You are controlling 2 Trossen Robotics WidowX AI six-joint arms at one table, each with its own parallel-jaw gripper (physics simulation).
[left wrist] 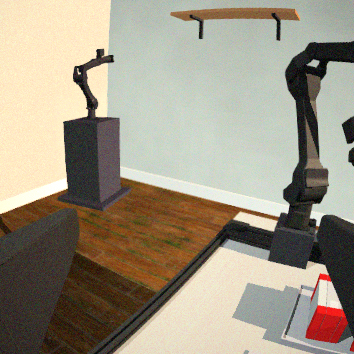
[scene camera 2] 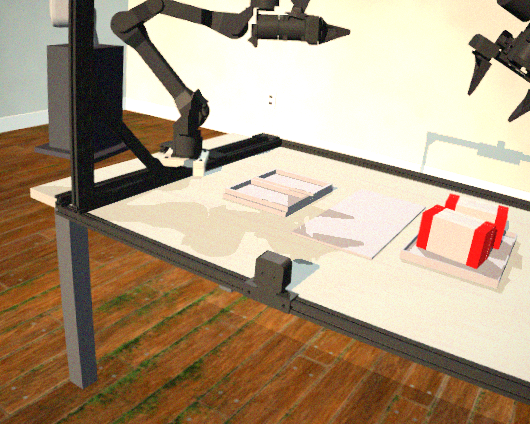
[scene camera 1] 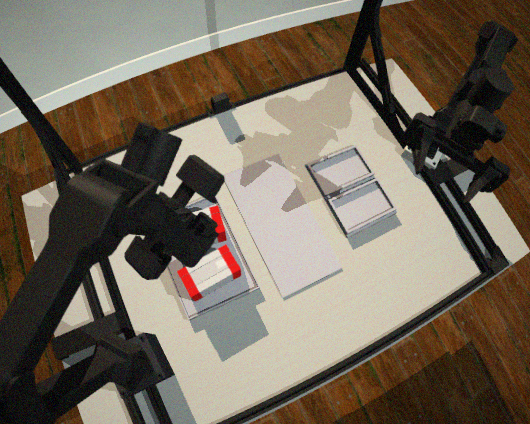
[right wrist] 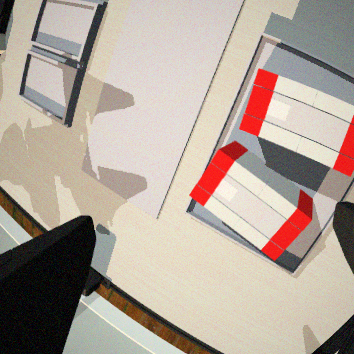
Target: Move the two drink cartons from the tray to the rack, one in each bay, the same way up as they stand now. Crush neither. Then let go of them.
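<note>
Two white cartons with red ends sit in the tray. One carton is fully seen in scene camera 1; the other carton is partly hidden there by the right arm. They stand slightly angled to each other. The two-bay rack is empty. My right gripper is open and empty above the tray. My left gripper is open and empty, high up, beyond the rack.
A thin pale board lies between tray and rack. A small dark block sits on the table's edge frame. Dark frame posts rise beside both arms. Shadows fall on board and table.
</note>
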